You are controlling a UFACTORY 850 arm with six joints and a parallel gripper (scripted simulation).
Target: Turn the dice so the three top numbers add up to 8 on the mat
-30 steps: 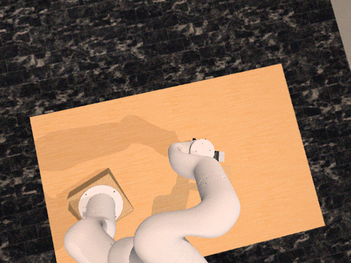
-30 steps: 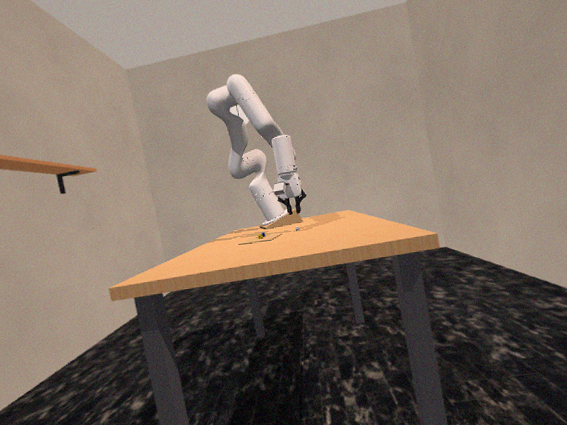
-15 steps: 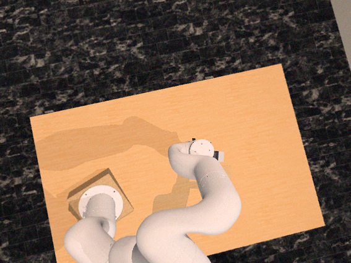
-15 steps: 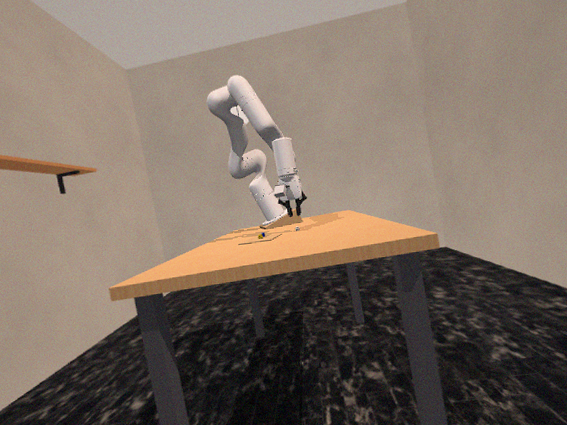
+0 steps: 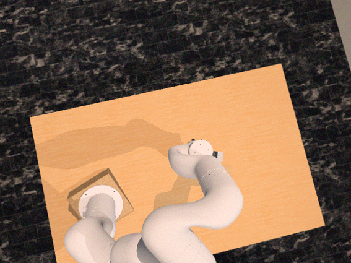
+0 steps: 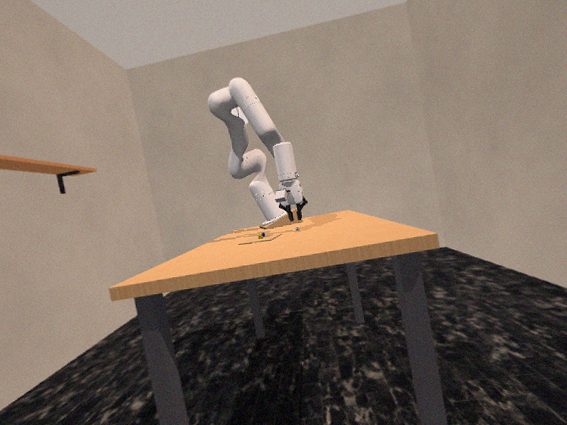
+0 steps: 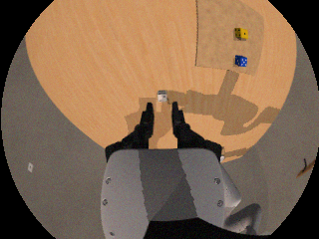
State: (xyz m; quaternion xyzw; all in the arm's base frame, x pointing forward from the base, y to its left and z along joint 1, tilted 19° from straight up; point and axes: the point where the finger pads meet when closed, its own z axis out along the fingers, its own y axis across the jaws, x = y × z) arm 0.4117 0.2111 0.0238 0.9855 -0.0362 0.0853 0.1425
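My hand is 6 cm above the white die. The rest, counted from my hand: tan mat: 11 cm ahead, 13 cm to the right, 6 cm below; blue die: 7 cm ahead, 14 cm to the right, 5 cm below; yellow die: 11 cm ahead, 13 cm to the right, 5 cm below.
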